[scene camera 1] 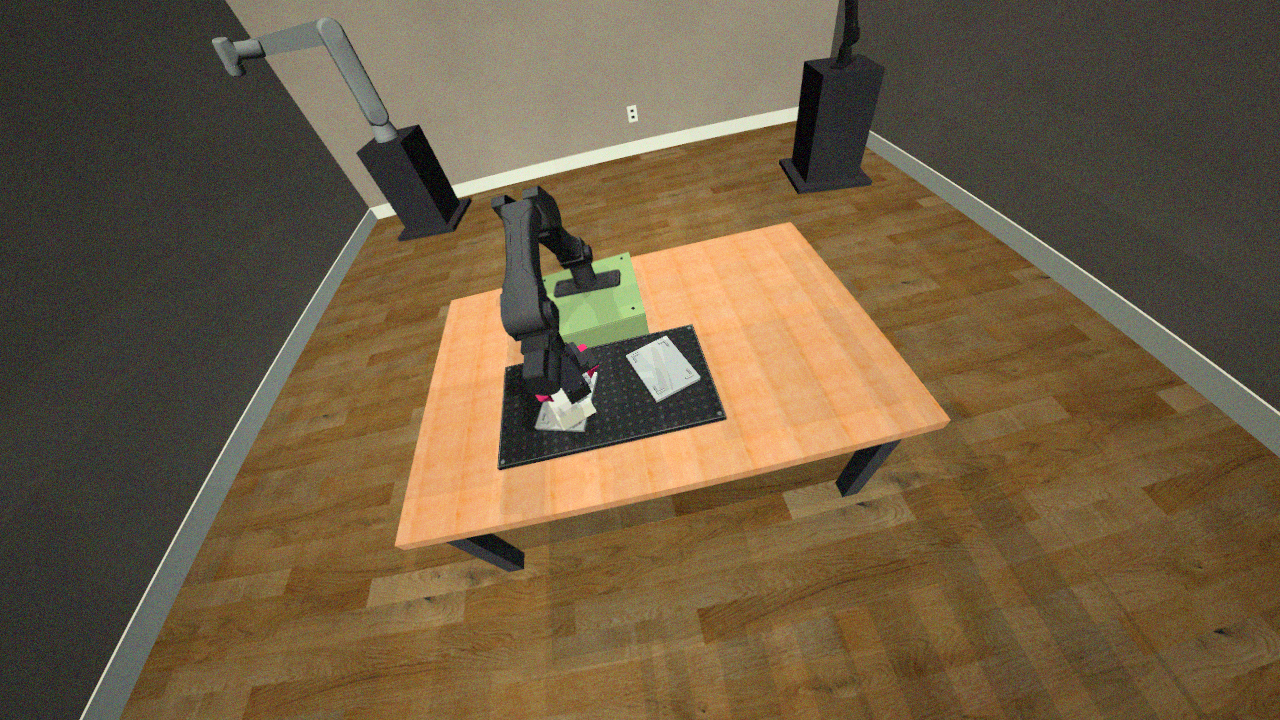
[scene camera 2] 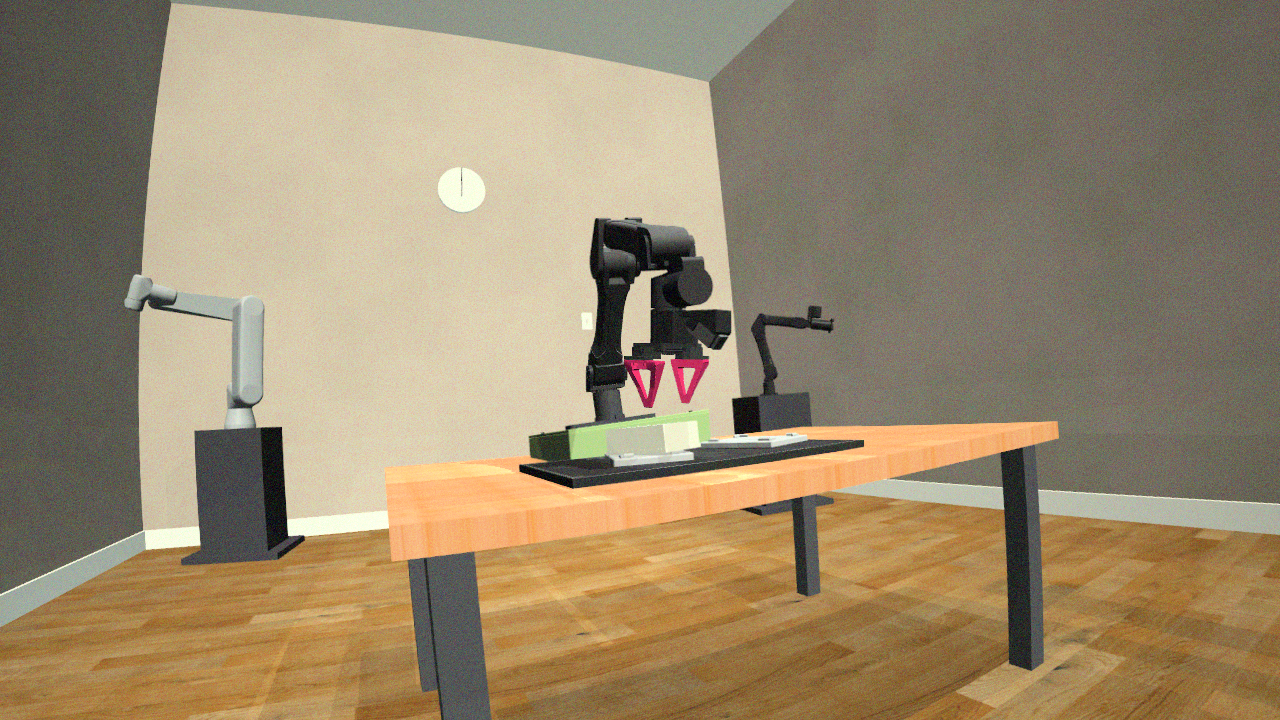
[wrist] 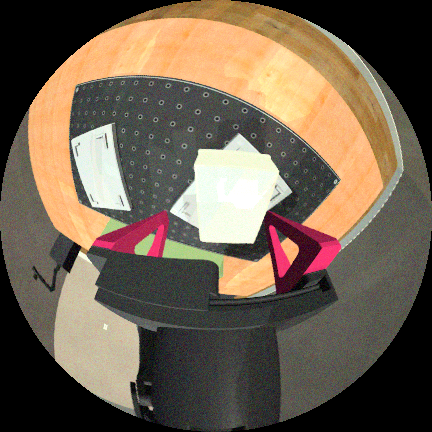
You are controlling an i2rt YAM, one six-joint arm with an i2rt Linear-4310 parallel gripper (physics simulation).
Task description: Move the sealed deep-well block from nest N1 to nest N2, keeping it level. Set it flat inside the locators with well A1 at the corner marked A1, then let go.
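Frame: origin at the arm's base, x ahead, y left, z up, level; centimetres.
Where they show: gripper, between the fingertips: (scene camera 2: pixel 667 405) (wrist: pixel 216 215); arm's base, origin of its link: (scene camera 1: pixel 587 284).
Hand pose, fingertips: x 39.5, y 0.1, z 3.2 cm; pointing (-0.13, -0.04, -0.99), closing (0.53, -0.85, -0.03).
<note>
Things, the pixels of their top centre, and the offset from my fingertips. Level surfaces: height alone.
- sealed deep-well block, centre of its top: (wrist: pixel 231 214) (scene camera 2: pixel 650 423) (scene camera 1: pixel 563 392) dx -1.0, dy -2.7, dz -2.8 cm
- nest N1, centre of its top: (wrist: pixel 229 203) (scene camera 2: pixel 645 449) (scene camera 1: pixel 566 397) dx -2.4, dy -3.6, dz -6.8 cm
- Nest N2, centre of its top: (scene camera 2: pixel 752 435) (wrist: pixel 93 175) (scene camera 1: pixel 661 364) dx -9.4, dy +19.8, dz -6.8 cm
- black perforated board, centre of its top: (wrist: pixel 172 182) (scene camera 2: pixel 690 453) (scene camera 1: pixel 603 389) dx -4.9, dy +5.2, dz -8.5 cm
- wooden table, height of its surface: dz -9.9 cm
The sealed deep-well block (scene camera 1: pixel 577 412) (scene camera 2: pixel 637 437) (wrist: pixel 235 195), a pale cream box, lies on nest N1 (scene camera 2: pixel 648 459) (wrist: pixel 184 209), a light grey plate on the left in both scene views. In the wrist view the block looks turned relative to the plate, whose corners stick out around it. Nest N2 (scene camera 1: pixel 662 368) (scene camera 2: pixel 756 441) (wrist: pixel 100 170), a light plate with dark corner locators, holds no block. The A1 marks are too small to read. My gripper (scene camera 2: pixel 668 402) is open, its pink fingers above the block with a gap; the arm partly hides them in scene camera 1.
Both nests stand on a black perforated board (scene camera 1: pixel 626 420) (scene camera 2: pixel 554 472) (wrist: pixel 150 112) on the wooden table (scene camera 1: pixel 760 313). The arm's green base block (scene camera 1: pixel 595 313) (wrist: pixel 197 255) stands behind the board. Two other arms on dark pedestals (scene camera 1: pixel 416 183) (scene camera 1: pixel 834 120) stand on the floor away from the table.
</note>
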